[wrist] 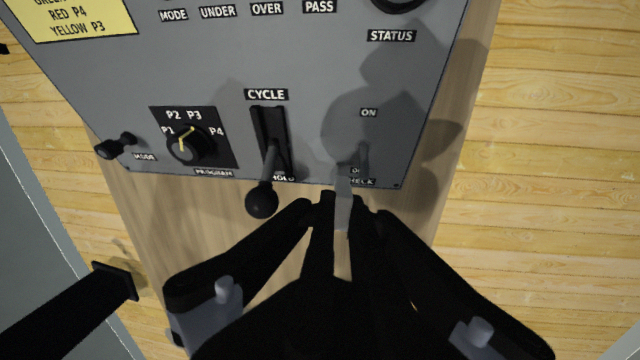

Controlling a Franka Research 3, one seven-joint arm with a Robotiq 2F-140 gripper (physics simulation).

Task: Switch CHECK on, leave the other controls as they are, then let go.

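The CHECK toggle (364, 159) is a small grey lever at the lower right of the grey panel (310, 60). It points down towards the OFF mark, with the ON label (368, 112) above it. The CHECK label (365, 181) is partly hidden behind the fingertips. My gripper (340, 187) is shut and holds nothing. Its grey fingertips are just below and to the left of the toggle; whether they touch the panel I cannot tell. The fingertips' shadow falls around the toggle.
The CYCLE lever (261, 200) with its black ball stands left of the fingertips, down at HOLD. Further left are the PROGRAM knob (184, 146) and the MODE plunger (111, 148). A black bar (75, 305) juts in at lower left. A yellow card (75, 20) is at upper left.
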